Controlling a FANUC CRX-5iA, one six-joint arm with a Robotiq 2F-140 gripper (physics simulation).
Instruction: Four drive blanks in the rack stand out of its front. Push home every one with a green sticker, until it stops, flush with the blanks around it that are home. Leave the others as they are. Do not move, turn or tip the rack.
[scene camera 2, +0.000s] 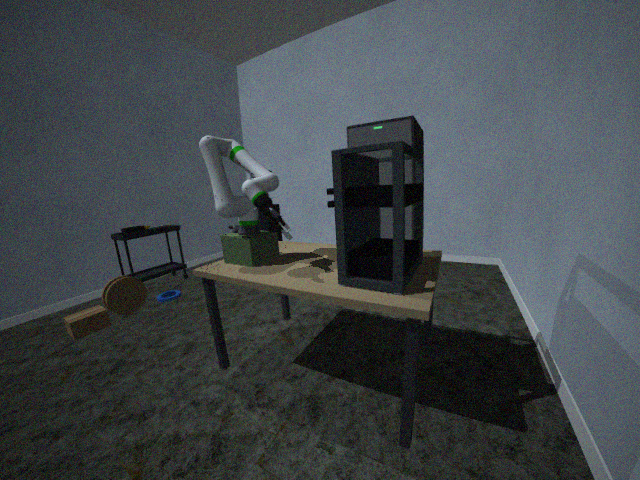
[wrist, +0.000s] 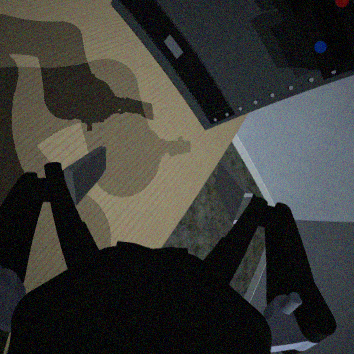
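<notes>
The dark rack (scene camera 2: 398, 222) (wrist: 215, 65) stands upright on the table. In the scene view, two dark blank ends, an upper (scene camera 2: 330, 191) and a lower (scene camera 2: 331, 204), stand out of its front on the left. Their stickers cannot be seen there. In the wrist view, a blue round spot (wrist: 320, 47) and a red round spot (wrist: 342, 2) show on dark parts at the upper right; a green sticker does not show. My gripper (scene camera 2: 285, 232) (wrist: 161, 166) is open and empty, tilted down above the table, in front of the rack and apart from it, lower than the protruding blanks.
A grey box (scene camera 2: 379, 136) with a green light sits on top of the rack. The arm stands on a green block (scene camera 2: 250, 249) at the other end of the wooden table (scene camera 2: 361, 298) (wrist: 145, 225). A dark cart (scene camera 2: 147, 232) stands on the floor behind at the left.
</notes>
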